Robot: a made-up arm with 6 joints.
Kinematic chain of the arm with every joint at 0, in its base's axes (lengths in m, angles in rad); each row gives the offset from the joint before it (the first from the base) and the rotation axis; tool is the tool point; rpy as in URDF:
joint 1: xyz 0 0 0.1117 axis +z
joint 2: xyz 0 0 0 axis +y
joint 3: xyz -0.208 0 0.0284 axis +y
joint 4: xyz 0.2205 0 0.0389 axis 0.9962 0 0.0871
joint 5: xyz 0 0 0 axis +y
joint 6: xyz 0.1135 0 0.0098 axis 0.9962 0 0.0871
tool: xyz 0 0 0 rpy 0 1.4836 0
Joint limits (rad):
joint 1: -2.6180..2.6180
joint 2: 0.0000..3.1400
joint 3: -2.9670..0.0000
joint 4: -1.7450..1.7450
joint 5: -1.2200..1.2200
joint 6: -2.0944..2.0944
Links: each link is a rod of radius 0.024 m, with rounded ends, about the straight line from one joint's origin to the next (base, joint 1, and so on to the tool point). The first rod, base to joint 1, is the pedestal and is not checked.
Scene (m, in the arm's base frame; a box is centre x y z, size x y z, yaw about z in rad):
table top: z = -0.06
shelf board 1: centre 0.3 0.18 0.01 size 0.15 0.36 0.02 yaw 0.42
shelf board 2: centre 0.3 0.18 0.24 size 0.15 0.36 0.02 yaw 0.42
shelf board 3: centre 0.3 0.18 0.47 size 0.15 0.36 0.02 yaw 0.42
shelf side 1: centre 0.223 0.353 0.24 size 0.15 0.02 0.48 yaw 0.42
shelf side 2: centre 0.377 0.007 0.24 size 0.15 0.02 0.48 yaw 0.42
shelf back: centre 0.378 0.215 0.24 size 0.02 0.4 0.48 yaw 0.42
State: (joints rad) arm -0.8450 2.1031 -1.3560 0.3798 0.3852 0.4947
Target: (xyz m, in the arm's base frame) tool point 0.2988 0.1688 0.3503
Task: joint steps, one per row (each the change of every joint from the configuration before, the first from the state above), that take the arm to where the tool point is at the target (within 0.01 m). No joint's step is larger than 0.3 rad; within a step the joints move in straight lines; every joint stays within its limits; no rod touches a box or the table.
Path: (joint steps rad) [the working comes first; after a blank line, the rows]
Joints at the target: 0.4148 1.5403 -1.6426 0.5938 0.5626 0.4947
Straight joint move there: touches shelf board 2, shelf side 2.

1: 0.1533 -0.2867 0.0160 -0.0220 0.0256 0.1027
2: 0.1533 -0.2867 0.0161 -0.0220 0.0256 0.1028
3: 0.1532 -0.2867 0.0160 -0.0220 0.0255 0.1027
4: 0.1533 -0.2867 0.0160 -0.0220 0.0256 0.1027
5: 0.2949 -0.0327 0.0242 0.0845 0.2679 -0.2054
6: 0.2948 -0.0326 0.0241 0.0845 0.2678 -0.2055
7: 0.0190 0.2164 -0.1330 0.0444 -0.1535 0.0000
8: 0.0190 0.2164 -0.1330 0.0443 -0.1536 0.0000
9: 0.0190 0.2165 -0.1330 0.0443 -0.1535 0.0000

